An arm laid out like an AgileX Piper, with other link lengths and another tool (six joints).
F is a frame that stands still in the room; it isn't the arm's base.
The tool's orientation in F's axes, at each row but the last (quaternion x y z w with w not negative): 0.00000, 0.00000, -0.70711, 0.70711; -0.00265, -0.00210, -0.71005, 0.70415; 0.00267, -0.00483, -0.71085, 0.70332; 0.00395, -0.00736, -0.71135, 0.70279; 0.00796, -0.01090, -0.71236, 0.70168
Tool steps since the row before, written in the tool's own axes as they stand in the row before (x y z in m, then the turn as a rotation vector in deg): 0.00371, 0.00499, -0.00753, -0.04, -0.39, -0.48; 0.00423, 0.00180, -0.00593, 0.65, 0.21, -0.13; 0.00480, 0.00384, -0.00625, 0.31, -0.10, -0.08; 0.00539, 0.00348, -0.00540, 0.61, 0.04, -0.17; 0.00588, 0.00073, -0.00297, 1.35, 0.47, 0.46
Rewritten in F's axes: 0.00499, -0.00371, -0.00753, -0.39, 0.04, -0.48; 0.00176, -0.00428, -0.00590, 0.20, -0.65, -0.13; 0.00385, -0.00486, -0.00619, -0.10, -0.31, -0.08; 0.00350, -0.00546, -0.00532, 0.04, -0.61, -0.17; 0.00072, -0.00590, -0.00293, 0.44, -1.35, 0.48
